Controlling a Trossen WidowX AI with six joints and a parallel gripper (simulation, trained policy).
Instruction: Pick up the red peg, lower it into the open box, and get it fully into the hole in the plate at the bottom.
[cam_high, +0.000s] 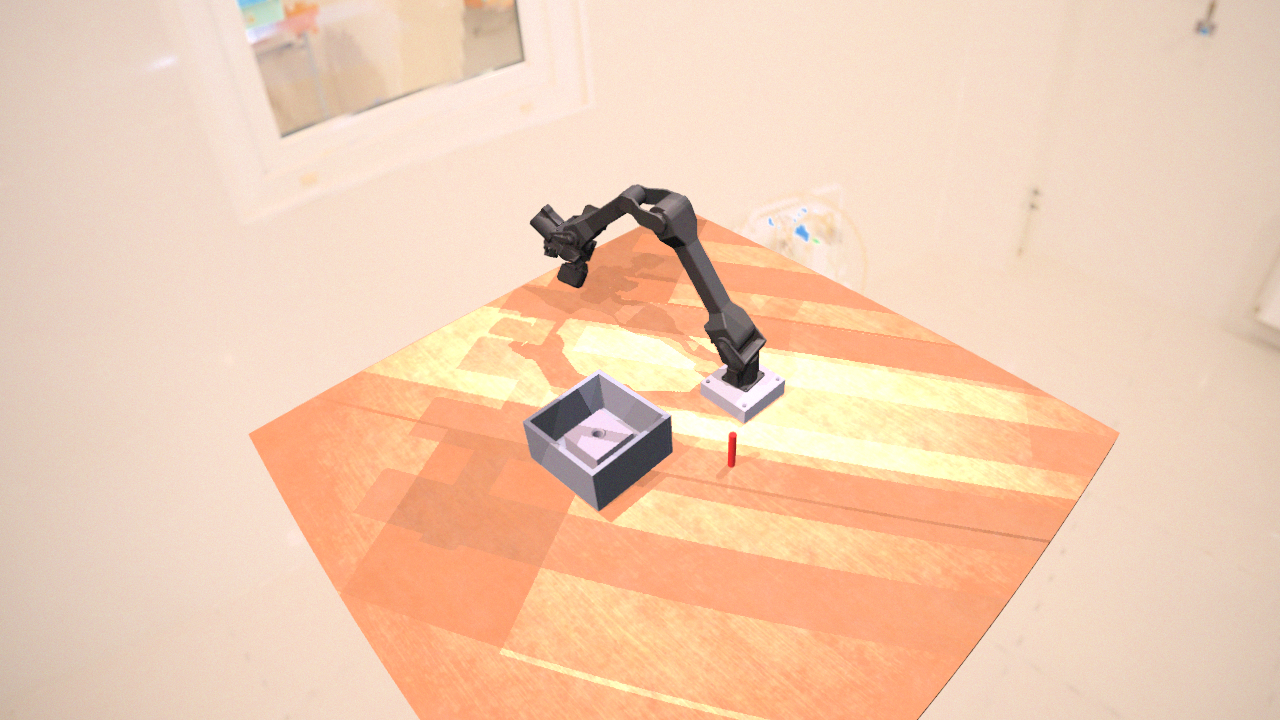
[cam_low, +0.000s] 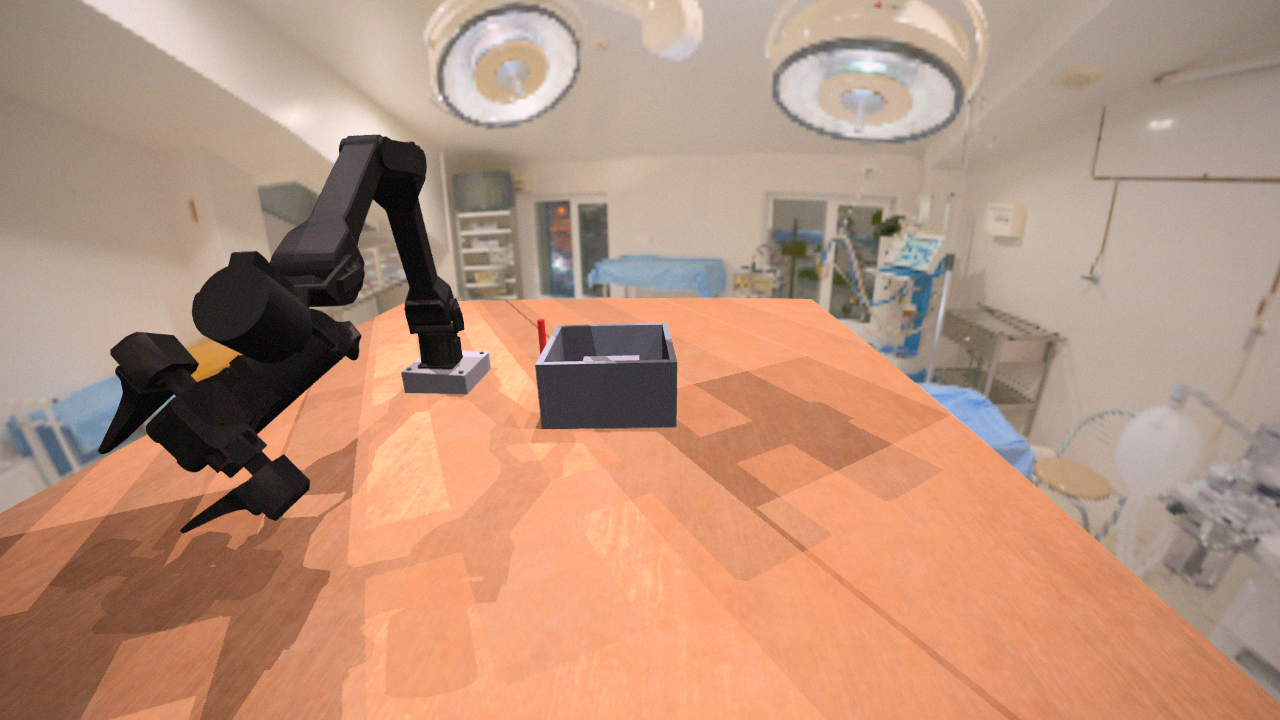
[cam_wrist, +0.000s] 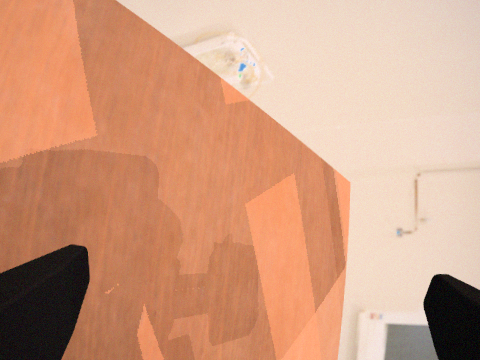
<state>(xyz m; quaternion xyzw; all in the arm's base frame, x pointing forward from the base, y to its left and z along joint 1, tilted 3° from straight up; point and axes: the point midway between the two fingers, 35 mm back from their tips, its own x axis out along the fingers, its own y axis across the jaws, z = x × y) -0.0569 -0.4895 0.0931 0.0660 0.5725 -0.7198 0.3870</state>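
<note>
My gripper tip is now 250 mm short of the red peg, 610 mm to the right of it and 70 mm above it. The rest, counted from my gripper tip: grey box (390 mm ahead, 410 mm to the left, 90 mm below); pale plate (390 mm ahead, 410 mm to the left, 70 mm below).
</note>
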